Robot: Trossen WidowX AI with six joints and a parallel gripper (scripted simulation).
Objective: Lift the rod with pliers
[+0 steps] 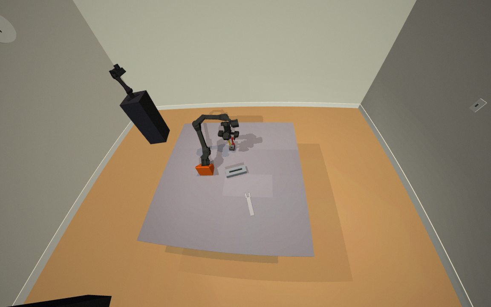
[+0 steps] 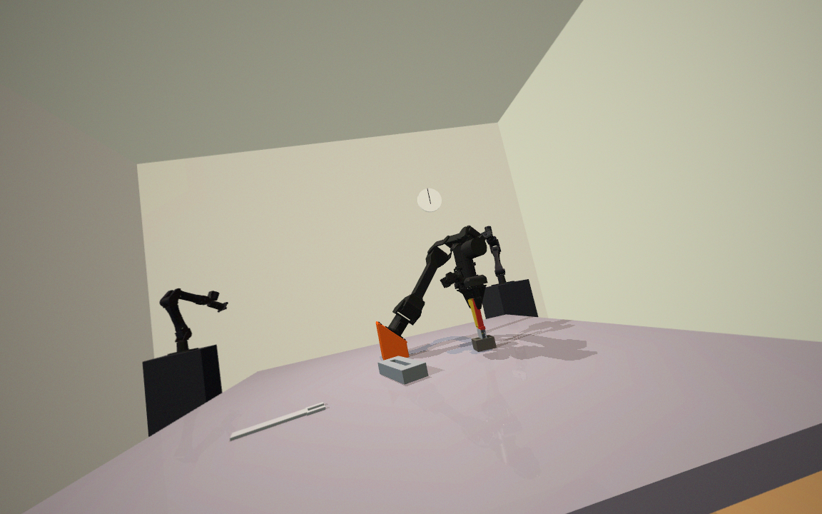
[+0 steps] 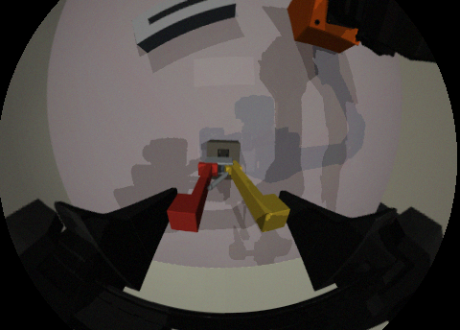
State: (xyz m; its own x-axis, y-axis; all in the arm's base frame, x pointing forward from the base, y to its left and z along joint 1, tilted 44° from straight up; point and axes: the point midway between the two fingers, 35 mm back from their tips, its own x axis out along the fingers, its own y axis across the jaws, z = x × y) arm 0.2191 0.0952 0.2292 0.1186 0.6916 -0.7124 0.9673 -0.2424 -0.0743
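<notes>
Now: the yellow handle 2 cm below my gripper tip and 2 cm behind it. The rest, counted from my gripper tip: brown holster: 12 cm below, 1 cm ahead; then dark rod: 28 cm to the right, 12 cm below, 3 cm ahead; then grey channel block: 28 cm to the right, 11 cm below, 3 cm ahead.
</notes>
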